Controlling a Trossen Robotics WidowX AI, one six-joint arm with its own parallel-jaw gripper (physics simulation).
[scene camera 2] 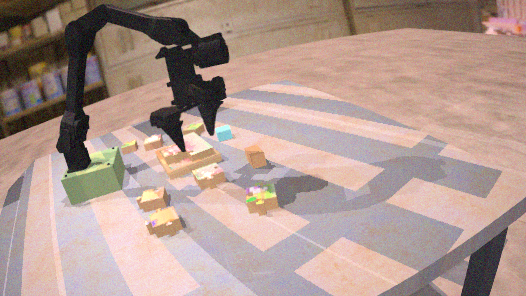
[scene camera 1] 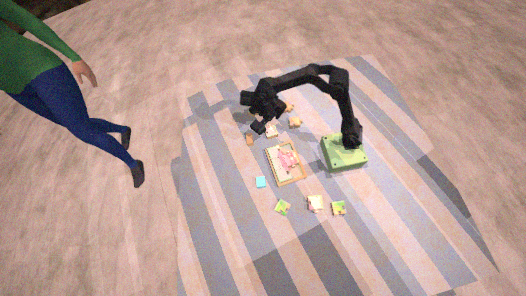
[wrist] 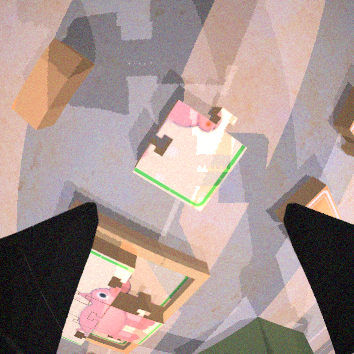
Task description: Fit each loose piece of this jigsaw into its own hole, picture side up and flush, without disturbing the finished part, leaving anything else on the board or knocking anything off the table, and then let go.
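The jigsaw board (scene camera 1: 300,162) (scene camera 2: 192,165) (wrist: 175,262) holds the joined pig part (scene camera 1: 287,159) (wrist: 105,312). An open hole shows beside the pig's snout in the wrist view. A loose white piece (scene camera 1: 271,131) (scene camera 2: 209,175) (wrist: 190,160) with pink at one corner and a green line on two sides lies picture side up, apart from the board. Another loose white-and-pink piece (scene camera 1: 315,203) (scene camera 2: 153,141) lies beyond the board's other side. My gripper (scene camera 1: 269,120) (scene camera 2: 197,142) (wrist: 194,214) is open and empty, above the table near the first piece and the board.
An orange block (scene camera 1: 249,139) (scene camera 2: 255,156) (wrist: 52,85) and a blue cube (scene camera 1: 260,181) (scene camera 2: 223,133) lie near the board. Other pieces include a yellowish one (scene camera 1: 295,121) (scene camera 2: 152,198) and a green-purple one (scene camera 2: 261,198). The green base (scene camera 1: 345,157) (scene camera 2: 95,182) (wrist: 260,340) carries the arm.
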